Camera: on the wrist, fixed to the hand. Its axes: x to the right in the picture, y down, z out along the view.
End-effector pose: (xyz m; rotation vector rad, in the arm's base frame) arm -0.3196 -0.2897 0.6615 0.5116 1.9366 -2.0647
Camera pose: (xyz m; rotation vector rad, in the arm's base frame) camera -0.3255 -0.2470 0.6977 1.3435 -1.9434 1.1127
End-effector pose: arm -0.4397 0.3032 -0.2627 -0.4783 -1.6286 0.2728
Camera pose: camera -0.4049 0.2615 -0.2479 0.5619 -1.9401 -1.3748
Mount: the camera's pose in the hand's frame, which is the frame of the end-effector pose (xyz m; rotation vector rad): -0.0081 -0.0384 -0.0404 -0.5816 -0.3546 -1.5873
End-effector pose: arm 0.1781 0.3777 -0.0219 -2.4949 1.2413 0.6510
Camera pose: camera 0.2156 0.3884 0.0188 -2.5555 -1.1969 0.8708
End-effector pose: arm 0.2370 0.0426 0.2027 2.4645 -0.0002 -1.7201
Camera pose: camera 0.2689 0.0858 0.2197 -1.2243 -2.0367 1.5733
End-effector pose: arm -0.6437 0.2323 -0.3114 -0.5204 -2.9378 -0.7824
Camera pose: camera -0.6502 0.1786 -0.2956 -1.3174 1.7505 1.0414
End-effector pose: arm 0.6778 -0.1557 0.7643 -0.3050 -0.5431 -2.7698
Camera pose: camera 0.6667 -0.1358 0.7128 0.2882 -0.0602 1.7472
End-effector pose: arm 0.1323 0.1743 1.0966 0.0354 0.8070 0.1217
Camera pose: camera 0.1012 0.1346 1.0715 -1.0871 0.2415 -1.1234
